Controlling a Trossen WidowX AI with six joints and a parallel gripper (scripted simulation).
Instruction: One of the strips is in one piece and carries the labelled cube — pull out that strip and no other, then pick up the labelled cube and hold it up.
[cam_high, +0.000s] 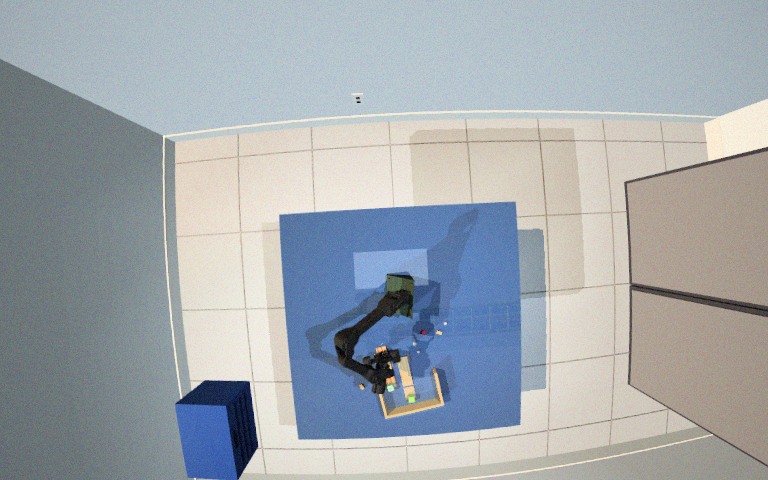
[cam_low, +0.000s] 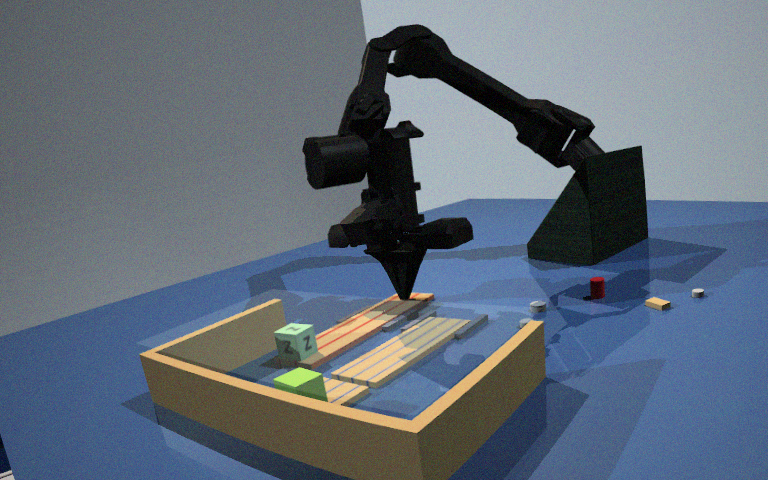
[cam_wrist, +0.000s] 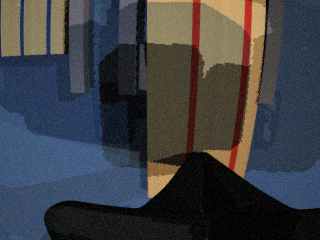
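My gripper tip is 190 mm short of the cube, 50 mm to the right of it and 20 mm below it. Round my gripper tip: red cylinder 220 mm to the left, 120 mm behind, 10 mm above.
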